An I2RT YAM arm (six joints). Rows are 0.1 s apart.
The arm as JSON. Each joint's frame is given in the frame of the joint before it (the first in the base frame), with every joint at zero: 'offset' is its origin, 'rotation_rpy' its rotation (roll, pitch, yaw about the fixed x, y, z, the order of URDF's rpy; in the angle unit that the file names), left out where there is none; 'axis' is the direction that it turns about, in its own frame. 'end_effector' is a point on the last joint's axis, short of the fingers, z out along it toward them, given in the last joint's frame.
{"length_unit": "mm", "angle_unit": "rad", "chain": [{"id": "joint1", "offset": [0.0, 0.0, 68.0], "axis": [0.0, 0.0, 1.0]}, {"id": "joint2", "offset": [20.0, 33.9, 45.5], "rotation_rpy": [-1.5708, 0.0, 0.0], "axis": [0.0, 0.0, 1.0]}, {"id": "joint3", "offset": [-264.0, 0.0, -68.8], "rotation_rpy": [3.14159, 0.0, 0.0], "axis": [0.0, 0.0, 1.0]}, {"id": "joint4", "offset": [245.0, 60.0, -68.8], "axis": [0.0, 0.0, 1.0]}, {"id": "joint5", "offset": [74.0, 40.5, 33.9], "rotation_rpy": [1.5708, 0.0, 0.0], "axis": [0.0, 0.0, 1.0]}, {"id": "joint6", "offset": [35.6, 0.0, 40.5], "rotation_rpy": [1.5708, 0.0, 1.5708], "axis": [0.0, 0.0, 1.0]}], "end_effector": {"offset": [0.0, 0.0, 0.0], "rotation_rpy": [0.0, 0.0, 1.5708]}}
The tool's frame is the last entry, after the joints.
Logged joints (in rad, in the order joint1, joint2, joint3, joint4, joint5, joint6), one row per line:
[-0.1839 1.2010 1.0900 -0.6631 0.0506 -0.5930]
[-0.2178 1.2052 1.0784 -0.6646 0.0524 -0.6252]
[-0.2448 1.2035 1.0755 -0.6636 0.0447 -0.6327]
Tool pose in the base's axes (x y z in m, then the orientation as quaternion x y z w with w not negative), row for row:
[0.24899 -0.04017 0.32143 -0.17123 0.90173 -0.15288 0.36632]
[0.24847 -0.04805 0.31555 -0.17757 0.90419 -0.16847 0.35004]
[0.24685 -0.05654 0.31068 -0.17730 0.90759 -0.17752 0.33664]
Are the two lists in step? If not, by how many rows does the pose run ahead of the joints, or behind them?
The pose runs 1 row behind the joints: the pose in row i belongs to the joints in row i - 1.
